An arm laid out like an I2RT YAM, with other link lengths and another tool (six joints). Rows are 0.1 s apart.
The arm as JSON. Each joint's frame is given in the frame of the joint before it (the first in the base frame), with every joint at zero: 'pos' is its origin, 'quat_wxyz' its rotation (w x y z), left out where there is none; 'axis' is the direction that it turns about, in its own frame. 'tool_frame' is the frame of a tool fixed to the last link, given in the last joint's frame.
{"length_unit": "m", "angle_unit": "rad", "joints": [
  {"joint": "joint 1", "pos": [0.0, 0.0, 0.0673], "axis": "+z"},
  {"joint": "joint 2", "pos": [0.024, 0.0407, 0.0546], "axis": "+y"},
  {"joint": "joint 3", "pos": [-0.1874, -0.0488, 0.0], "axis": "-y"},
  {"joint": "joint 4", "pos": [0.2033, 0.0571, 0.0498], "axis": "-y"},
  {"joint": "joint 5", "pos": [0.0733, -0.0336, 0.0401], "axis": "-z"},
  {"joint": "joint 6", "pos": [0.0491, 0.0, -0.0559], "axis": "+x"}
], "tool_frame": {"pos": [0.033, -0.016, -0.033], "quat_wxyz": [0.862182, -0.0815, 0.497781, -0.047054]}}
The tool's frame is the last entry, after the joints.
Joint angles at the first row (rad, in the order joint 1, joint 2, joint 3, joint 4, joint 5, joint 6):
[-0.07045 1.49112 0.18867 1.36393 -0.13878 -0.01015]
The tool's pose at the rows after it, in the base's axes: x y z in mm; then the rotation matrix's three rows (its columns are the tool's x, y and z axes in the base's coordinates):
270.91, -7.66, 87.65; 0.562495, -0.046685, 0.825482; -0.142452, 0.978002, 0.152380; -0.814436, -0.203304, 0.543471
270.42, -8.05, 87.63; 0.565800, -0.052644, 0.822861; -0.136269, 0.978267, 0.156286; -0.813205, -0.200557, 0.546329
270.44, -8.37, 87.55; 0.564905, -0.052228, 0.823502; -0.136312, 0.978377, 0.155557; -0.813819, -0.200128, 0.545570
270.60, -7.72, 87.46; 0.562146, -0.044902, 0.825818; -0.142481, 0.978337, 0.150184; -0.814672, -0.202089, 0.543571
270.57, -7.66, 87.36; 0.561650, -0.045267, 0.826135; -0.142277, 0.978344, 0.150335; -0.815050, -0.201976, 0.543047
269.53, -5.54, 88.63; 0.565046, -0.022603, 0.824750; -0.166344, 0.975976, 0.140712; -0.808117, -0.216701, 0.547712
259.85, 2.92, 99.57; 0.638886, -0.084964, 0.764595; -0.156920, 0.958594, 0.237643; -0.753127, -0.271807, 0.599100
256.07, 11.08, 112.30; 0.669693, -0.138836, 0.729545; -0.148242, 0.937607, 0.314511; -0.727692, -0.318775, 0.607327
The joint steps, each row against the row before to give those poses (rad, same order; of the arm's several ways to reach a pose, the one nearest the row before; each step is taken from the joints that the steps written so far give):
[0.00772 -0.00160 0.00158 -0.00069 0.01540 0.00138]
[-0.00583 0.00094 -0.00385 0.00802 -0.01229 0.00399]
[-0.00148 -0.00053 0.00035 -0.00184 -0.00083 0.00037]
[0.00755 -0.00037 0.00194 -0.00463 0.01528 -0.00326]
[0.00019 -0.00009 -0.00004 -0.00070 -0.00004 0.00005]
[0.02318 -0.00412 -0.00502 0.00817 0.04354 -0.01738]
[0.01139 -0.06580 -0.06905 0.07721 -0.07742 -0.04220]
[0.01853 -0.14977 -0.02006 -0.10773 -0.05351 -0.03846]

